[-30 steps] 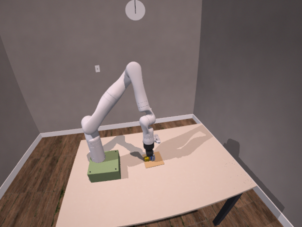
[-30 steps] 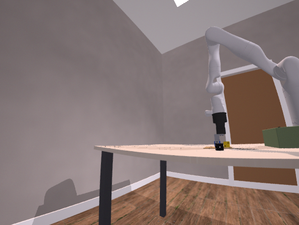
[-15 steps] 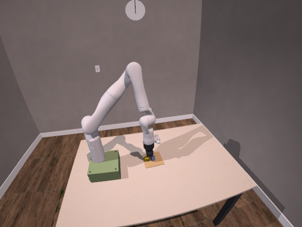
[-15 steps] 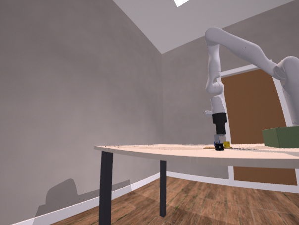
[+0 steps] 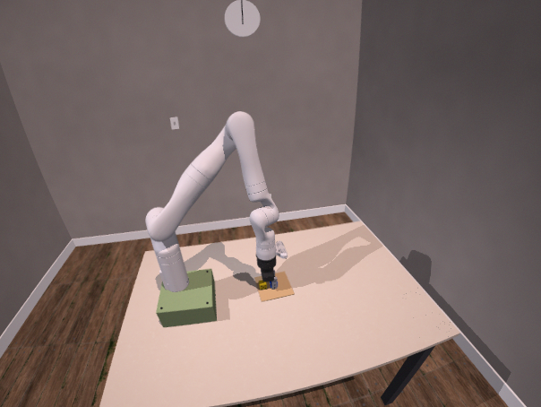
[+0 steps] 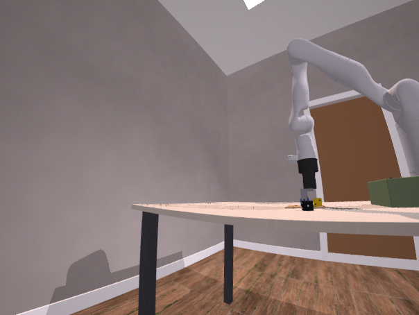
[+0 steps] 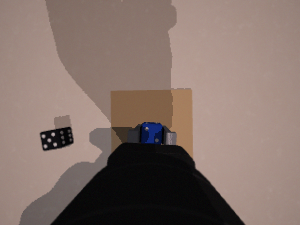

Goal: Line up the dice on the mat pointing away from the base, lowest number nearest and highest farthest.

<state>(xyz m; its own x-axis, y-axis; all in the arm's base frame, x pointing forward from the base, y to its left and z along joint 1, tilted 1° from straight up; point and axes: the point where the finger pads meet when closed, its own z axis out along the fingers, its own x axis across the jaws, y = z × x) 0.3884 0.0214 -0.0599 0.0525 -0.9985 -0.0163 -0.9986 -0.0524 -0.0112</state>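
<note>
The blue die lies right at my hand. The rest, counted from my hand: yellow die 5 cm behind; then tan mat 2 cm below; then black die 3 cm behind, 15 cm to the left, 1 cm below.
</note>
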